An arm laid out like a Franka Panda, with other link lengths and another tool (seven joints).
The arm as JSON. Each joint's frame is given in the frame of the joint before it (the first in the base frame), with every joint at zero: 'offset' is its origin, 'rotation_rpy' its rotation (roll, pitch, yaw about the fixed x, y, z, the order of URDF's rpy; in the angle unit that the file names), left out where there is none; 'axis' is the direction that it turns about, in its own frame. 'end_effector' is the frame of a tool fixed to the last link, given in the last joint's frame.
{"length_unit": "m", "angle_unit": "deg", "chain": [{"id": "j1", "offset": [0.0, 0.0, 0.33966], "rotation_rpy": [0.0, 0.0, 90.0], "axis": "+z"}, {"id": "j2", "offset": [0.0, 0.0, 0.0], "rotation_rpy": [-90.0, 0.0, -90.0], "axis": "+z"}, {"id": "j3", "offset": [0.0, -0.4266, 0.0], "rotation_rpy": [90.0, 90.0, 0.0], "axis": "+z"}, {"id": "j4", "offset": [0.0, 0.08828, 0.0], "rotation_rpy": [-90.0, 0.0, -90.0], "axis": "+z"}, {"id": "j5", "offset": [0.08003, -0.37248, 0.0], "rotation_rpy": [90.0, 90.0, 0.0], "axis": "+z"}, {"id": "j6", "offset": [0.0, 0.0, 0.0], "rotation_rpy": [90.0, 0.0, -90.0], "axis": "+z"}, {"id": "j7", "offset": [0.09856, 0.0, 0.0], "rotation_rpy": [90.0, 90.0, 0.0], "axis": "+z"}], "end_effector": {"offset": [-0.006, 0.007, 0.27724], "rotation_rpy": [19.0, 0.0, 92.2]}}
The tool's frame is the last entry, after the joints.
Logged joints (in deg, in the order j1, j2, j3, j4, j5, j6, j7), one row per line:
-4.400, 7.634, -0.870, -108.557, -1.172, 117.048, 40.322
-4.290, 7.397, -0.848, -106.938, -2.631, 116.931, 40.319
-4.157, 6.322, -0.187, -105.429, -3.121, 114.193, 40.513
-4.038, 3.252, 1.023, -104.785, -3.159, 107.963, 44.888
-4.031, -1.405, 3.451, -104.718, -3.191, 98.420, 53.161
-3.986, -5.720, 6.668, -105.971, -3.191, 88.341, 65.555
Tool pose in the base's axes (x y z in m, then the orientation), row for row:
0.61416, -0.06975, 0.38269, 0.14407, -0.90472, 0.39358, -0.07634
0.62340, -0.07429, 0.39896, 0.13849, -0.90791, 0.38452, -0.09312
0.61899, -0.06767, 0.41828, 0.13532, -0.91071, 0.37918, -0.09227
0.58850, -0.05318, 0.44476, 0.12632, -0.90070, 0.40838, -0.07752
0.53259, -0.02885, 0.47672, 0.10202, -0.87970, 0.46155, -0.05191
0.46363, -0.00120, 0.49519, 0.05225, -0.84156, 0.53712, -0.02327
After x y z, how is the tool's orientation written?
As a quaternion, w x y z.
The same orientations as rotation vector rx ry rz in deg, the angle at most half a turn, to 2 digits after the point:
-149.42, 65.00, -12.61
-150.42, 63.71, -15.43
-151.15, 62.93, -15.31
-150.26, 68.13, -12.93
-148.82, 78.08, -8.78
-146.64, 93.59, -4.05

